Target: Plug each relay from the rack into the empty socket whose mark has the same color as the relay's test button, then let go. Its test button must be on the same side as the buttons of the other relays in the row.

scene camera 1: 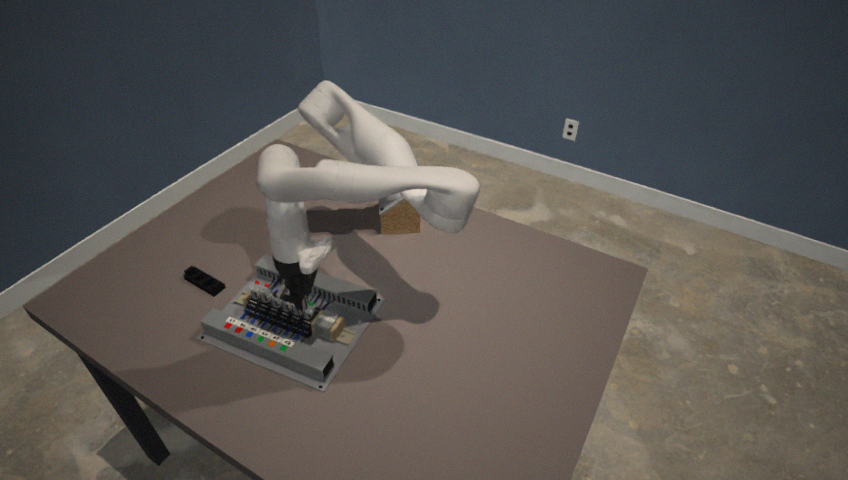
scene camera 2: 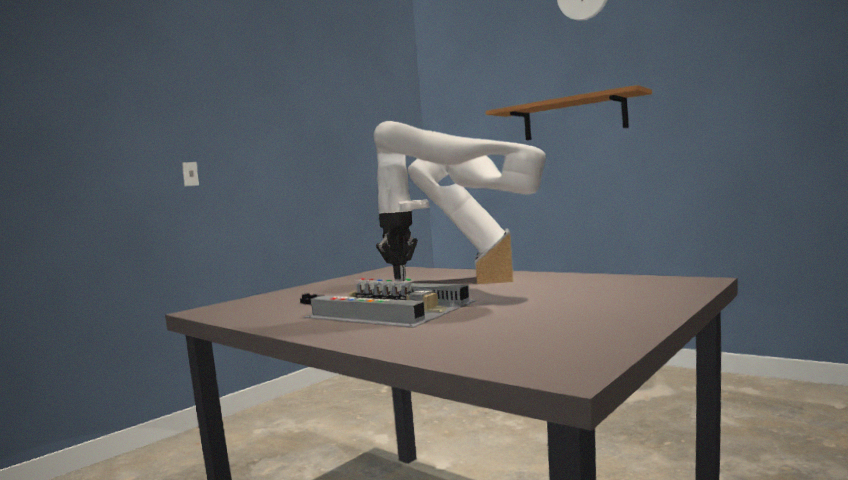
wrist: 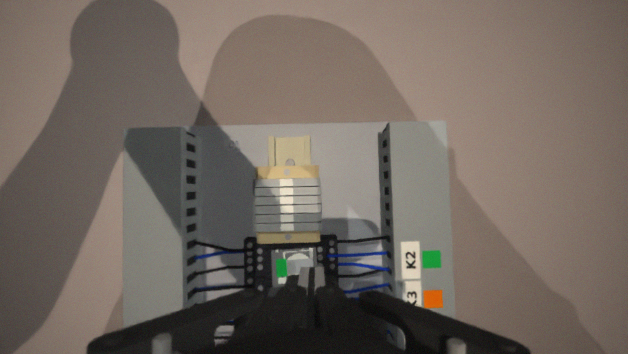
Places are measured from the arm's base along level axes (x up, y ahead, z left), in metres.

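Pixels of known places: gripper, fingertip midpoint: (scene camera 1: 302,308) (scene camera 2: 400,281) (wrist: 312,283); arm's base, origin of the base link: (scene camera 2: 492,242).
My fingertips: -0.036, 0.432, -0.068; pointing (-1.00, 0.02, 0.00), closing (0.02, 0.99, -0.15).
Observation:
For each thing: its top centre in the pictures, then the offset to it from my fingertips, as dx, dy, dz.
- end relay, middle of its top: (wrist: 289,278) (scene camera 1: 307,303) (scene camera 2: 405,278) +0.004, -0.012, +0.006
- relay's green button, middle of its top: (wrist: 281,268) +0.003, -0.017, +0.012
- K2 mark, middle of its top: (wrist: 431,259) -0.030, +0.085, -0.005
- black socket row, middle of its top: (scene camera 1: 283,306) (scene camera 2: 384,295) -0.041, -0.023, -0.063
- black rack, middle of its top: (scene camera 1: 202,276) (scene camera 2: 316,295) -0.050, -0.056, -0.297
- panel, middle of its top: (wrist: 293,316) (scene camera 1: 292,316) (scene camera 2: 390,305) -0.062, -0.021, -0.045
- orange K3 mark, middle of its top: (wrist: 433,299) -0.030, +0.082, -0.033
My gripper (scene camera 1: 296,304) (scene camera 2: 399,275) (wrist: 312,283) points straight down and is shut with nothing between its fingers. Its tips are at the near part of the end relay (wrist: 299,260), beside the terminal blocks, in the socket marked K2. That relay's green button (wrist: 281,268) is on the left in the wrist view; the K2 mark (wrist: 431,259) is green. The relay looks about level; how deep it sits is unclear. Other clear relays stand in the black socket row (scene camera 1: 278,318), partly hidden by the gripper. The black rack (scene camera 1: 204,280) (scene camera 2: 308,298) shows no relay.
Grey wire ducts (wrist: 152,210) (wrist: 417,185) run along both sides of the panel (wrist: 345,165). The terminal blocks (wrist: 287,205) (scene camera 1: 329,325) stand at the row's end on the rail. Black and blue wires lead from the sockets to the ducts. The orange K3 mark (wrist: 433,299) is beside the K2 mark.

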